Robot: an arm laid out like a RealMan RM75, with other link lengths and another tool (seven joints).
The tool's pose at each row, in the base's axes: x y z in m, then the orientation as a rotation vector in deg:
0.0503, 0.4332, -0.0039, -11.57, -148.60, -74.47
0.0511, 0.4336, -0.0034, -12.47, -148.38, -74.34
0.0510, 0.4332, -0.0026, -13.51, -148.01, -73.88
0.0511, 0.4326, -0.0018, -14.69, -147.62, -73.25
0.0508, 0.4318, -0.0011, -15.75, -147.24, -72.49
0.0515, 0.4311, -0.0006, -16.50, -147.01, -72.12
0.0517, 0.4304, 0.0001, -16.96, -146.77, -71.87
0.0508, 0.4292, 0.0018, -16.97, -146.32, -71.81
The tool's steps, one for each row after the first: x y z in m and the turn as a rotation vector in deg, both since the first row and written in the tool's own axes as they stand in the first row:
-0.0006, 0.0008, -0.0001, -0.05, -0.11, 0.64
-0.0003, 0.0012, -0.0009, 0.06, -0.04, 1.52
-0.0002, 0.0014, -0.0018, 0.27, 0.03, 2.52
0.0002, 0.0014, -0.0028, 0.57, 0.17, 3.49
-0.0003, 0.0016, -0.0038, 0.68, 0.18, 4.12
-0.0003, 0.0017, -0.0048, 0.74, 0.27, 4.55
0.0010, 0.0021, -0.0066, 0.67, 0.65, 4.76

